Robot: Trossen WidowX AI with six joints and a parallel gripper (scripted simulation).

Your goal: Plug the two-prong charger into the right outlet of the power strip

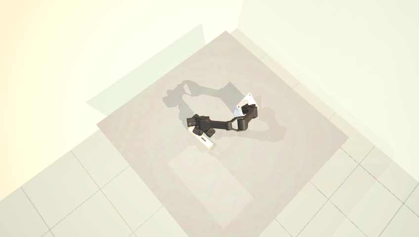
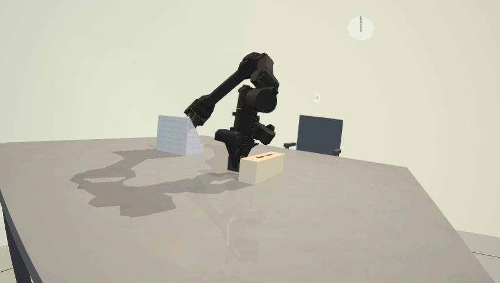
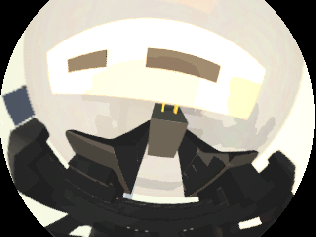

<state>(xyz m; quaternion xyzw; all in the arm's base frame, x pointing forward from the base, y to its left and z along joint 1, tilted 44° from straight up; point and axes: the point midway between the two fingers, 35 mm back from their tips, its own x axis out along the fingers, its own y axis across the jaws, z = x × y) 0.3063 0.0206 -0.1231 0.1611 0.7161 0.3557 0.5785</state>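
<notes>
Now: gripper tip 2 cm short of the dark two-prong charger and 1 cm below it.
</notes>
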